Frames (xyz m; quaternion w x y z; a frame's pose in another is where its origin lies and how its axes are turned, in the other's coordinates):
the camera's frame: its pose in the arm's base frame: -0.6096 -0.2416 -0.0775 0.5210 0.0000 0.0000 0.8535
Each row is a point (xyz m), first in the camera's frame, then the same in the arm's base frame.
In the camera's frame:
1: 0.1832 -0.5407 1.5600
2: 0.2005 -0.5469 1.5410
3: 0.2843 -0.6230 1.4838
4: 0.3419 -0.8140 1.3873
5: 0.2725 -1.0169 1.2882
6: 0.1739 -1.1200 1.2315
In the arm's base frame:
1: -0.2124 0.1685 1.4825
2: -0.2148 0.1867 1.4635
3: -0.1854 0.2960 1.4063
4: -0.0419 0.4345 1.3098
5: 0.1703 0.4656 1.2107
6: 0.3071 0.4250 1.1540

